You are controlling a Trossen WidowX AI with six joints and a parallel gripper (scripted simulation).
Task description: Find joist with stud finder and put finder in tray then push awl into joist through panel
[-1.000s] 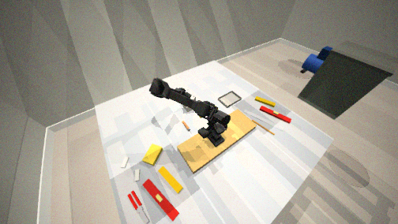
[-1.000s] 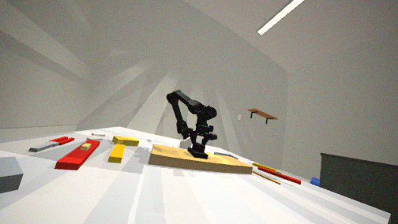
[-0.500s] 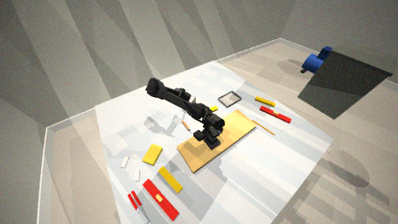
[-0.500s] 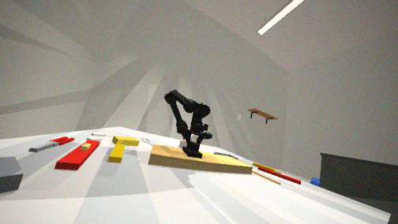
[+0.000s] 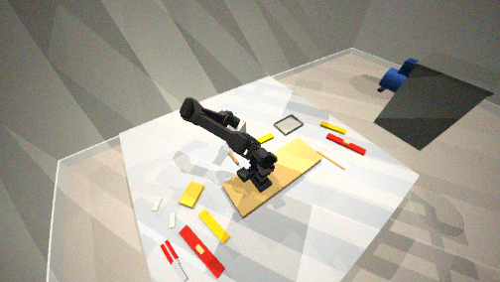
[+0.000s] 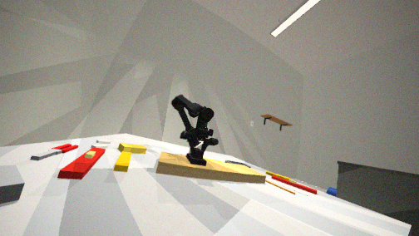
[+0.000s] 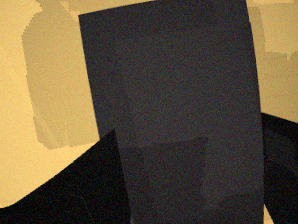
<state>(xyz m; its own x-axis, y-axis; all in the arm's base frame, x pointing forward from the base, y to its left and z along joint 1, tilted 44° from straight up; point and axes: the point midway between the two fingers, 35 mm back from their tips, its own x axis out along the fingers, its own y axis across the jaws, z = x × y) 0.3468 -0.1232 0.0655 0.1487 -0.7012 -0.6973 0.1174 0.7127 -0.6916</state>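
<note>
The grey-framed tray lies 440 mm to the left of my gripper tip, 170 mm behind it and 50 mm below it. The rest, counted from my gripper tip: stud finder 20 mm behind, 20 mm above; then awl 180 mm behind, 60 mm below; then orange pencil 400 mm to the left, 160 mm ahead, 60 mm below.
</note>
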